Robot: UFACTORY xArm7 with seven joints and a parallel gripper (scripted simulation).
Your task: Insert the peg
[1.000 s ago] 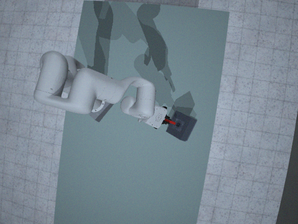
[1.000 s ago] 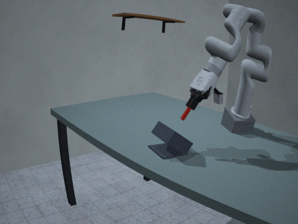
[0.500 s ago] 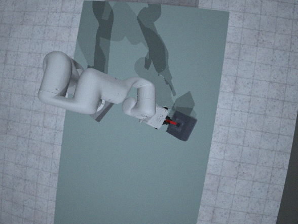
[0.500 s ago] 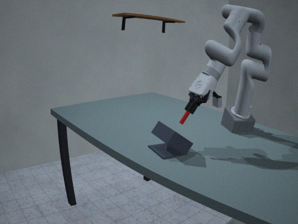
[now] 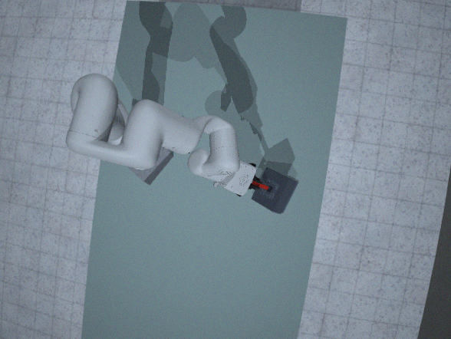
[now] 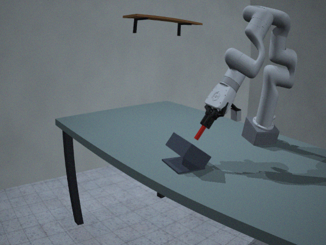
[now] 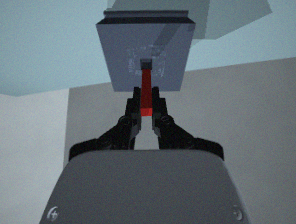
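Right now my hand is 8 cm short of the dark base plate, 1 cm to the left of it and 16 cm above it. Round my hand: red peg: 2 cm ahead, 3 cm below.
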